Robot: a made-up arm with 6 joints.
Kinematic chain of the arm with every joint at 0, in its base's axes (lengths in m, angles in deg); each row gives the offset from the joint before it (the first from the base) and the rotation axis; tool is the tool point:
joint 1: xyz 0 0 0.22 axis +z
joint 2: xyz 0 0.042 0 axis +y
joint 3: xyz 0 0 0.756 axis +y
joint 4: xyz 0 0 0.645 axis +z
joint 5: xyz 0 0 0 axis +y
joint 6: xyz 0 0 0.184 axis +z
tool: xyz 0 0 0
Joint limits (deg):
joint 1: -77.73..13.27
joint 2: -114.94..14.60
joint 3: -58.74..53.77
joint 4: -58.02..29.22
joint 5: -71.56..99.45
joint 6: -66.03..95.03
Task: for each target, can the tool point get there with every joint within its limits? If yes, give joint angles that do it. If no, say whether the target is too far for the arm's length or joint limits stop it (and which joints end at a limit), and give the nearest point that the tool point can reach.
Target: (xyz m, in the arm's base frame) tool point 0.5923 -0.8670 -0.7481
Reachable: no: joint limits stop it (at a limit: joint 1, joint 2, joint 3, joint 4, joint 5) | nearest point -0.5853 -0.1824 -0.8145 | short by 1.364 m
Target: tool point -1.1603 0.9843 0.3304
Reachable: yes | joints -37.18 -84.74 8.49 -16.09 -53.58 -0.78
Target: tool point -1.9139 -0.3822 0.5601
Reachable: no: too far | nearest point -1.5318 -0.3059 0.4922 | short by 0.395 m
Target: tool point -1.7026 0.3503 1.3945
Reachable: no: too far | nearest point -1.2869 0.2648 1.1077 | short by 0.512 m
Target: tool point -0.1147 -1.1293 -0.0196
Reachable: no: joint limits stop it (at a limit: joint 1, joint 2, joint 3) | nearest point 0.1633 -0.8148 1.0188 | short by 1.120 m
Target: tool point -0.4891 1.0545 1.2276
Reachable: yes | joints -60.11 -56.53 22.29 -29.86 -40.46 -51.25
